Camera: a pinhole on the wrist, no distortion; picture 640 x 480 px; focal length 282.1 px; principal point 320.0 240.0 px. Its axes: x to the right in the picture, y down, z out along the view. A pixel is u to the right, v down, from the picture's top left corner.
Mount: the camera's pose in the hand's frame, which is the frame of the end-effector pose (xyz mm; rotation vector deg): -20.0 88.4 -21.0 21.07 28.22 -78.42
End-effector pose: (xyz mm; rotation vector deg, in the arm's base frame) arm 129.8 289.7 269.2 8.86 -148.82 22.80
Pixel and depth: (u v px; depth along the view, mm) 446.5 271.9 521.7
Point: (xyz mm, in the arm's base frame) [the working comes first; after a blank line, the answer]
In the camera's frame: 233.9 59.0 521.7

-51.1 -156.3 184.1
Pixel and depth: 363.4 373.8 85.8
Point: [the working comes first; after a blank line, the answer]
In the camera's frame: 13.2 40.7 85.8

74.9 312.9 239.6
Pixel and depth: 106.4 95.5 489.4
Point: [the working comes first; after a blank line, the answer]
In the camera's frame: -370.6 -250.7 489.4

54.6 208.4 -379.9
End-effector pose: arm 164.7 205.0 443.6 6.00 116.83 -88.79
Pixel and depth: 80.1 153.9 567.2
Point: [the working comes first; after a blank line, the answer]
In the camera's frame: -482.4 -173.1 567.2

663.4 -345.5 269.8
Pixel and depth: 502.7 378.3 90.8
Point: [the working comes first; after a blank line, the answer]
In the camera's frame: 58.8 44.5 90.8

138.1 172.9 420.1
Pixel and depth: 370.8 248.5 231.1
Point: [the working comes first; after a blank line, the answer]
In the camera's frame: 41.6 7.0 231.1

181.5 40.9 465.8
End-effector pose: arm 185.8 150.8 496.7 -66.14 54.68 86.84
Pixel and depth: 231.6 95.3 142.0
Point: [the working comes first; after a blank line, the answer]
In the camera's frame: -44.5 -72.8 142.0

128.1 242.0 606.2
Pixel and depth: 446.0 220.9 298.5
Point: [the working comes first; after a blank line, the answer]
In the camera's frame: 133.3 -20.2 298.5

328.8 346.3 518.2
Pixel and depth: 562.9 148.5 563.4
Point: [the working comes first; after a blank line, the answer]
In the camera's frame: 485.1 -182.7 563.4

775.2 468.6 596.3
